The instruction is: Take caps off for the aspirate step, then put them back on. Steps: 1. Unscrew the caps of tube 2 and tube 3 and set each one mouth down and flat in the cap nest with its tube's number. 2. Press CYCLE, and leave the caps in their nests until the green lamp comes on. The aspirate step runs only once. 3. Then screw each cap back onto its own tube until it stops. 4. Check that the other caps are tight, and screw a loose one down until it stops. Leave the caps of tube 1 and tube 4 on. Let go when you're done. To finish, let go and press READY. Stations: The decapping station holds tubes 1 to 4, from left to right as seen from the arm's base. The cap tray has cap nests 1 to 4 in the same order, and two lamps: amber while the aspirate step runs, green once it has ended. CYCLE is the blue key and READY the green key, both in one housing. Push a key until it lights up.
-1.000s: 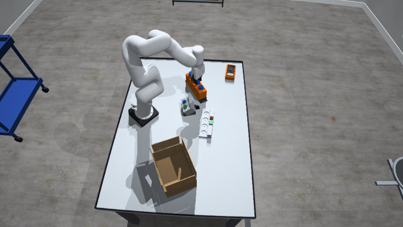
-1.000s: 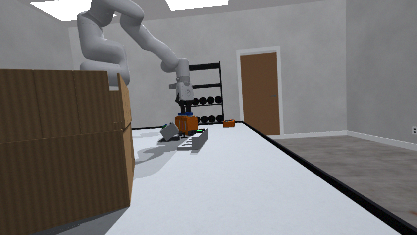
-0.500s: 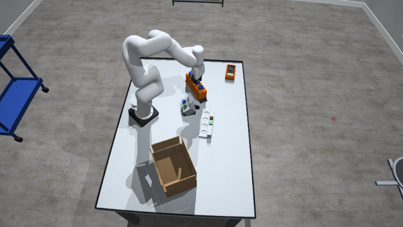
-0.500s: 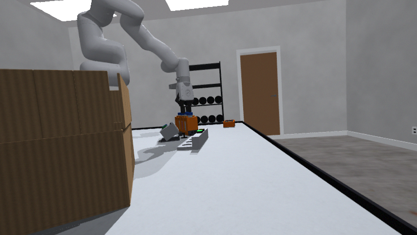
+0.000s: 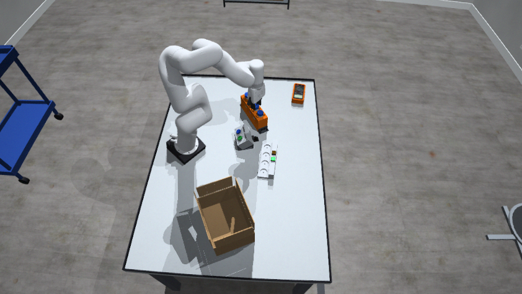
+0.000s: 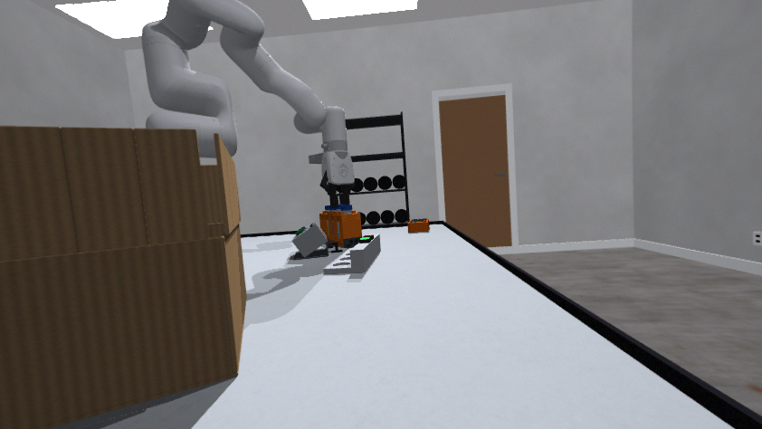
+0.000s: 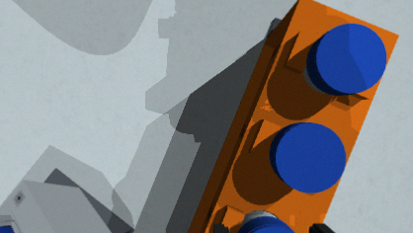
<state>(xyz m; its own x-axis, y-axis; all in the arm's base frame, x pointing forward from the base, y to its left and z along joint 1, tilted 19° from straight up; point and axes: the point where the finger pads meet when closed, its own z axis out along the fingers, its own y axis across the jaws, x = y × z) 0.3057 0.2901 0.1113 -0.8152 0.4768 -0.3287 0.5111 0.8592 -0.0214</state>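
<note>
The blue cap lies 30 mm behind my hand, 40 mm to the left of it and 20 mm below it. The rest, counted from my hand: green key 60 mm behind, 190 mm to the right, 70 mm below; then blue key 80 mm behind, 150 mm to the right, 70 mm below; then grey key housing 50 mm behind, 170 mm to the right, 80 mm below.
</note>
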